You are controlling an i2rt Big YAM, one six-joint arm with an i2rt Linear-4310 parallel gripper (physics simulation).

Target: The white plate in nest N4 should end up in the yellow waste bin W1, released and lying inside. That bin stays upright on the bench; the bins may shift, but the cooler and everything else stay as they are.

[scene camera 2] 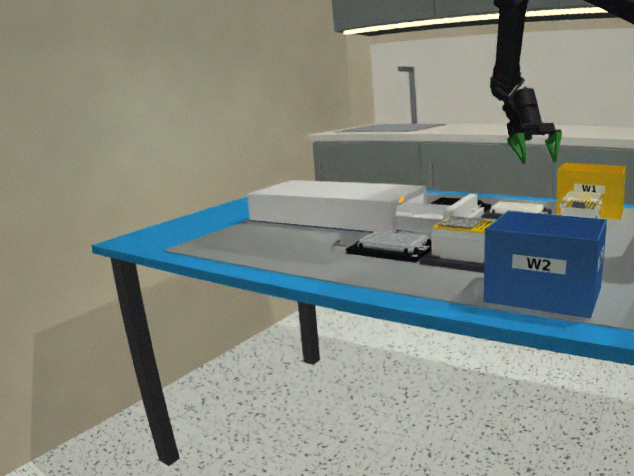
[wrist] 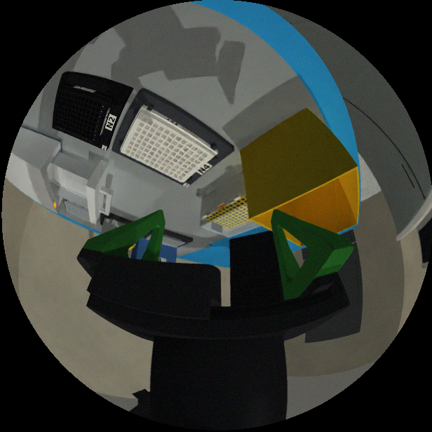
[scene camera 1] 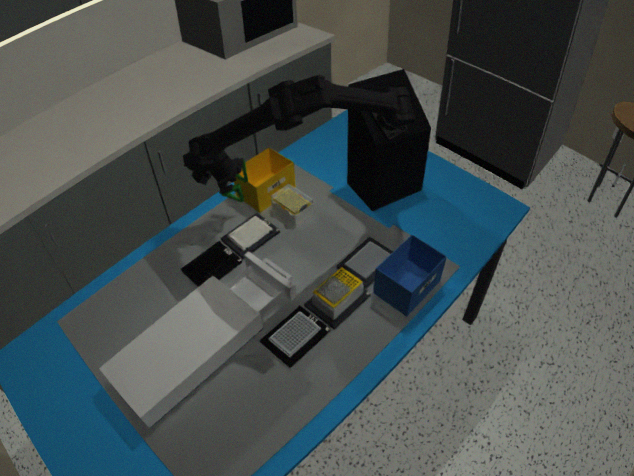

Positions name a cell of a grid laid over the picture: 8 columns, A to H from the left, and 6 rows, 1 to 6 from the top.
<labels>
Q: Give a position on a long white device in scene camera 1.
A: C5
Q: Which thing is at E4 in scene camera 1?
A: A yellow-topped tip box.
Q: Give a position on a black plate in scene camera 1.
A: C4
</labels>
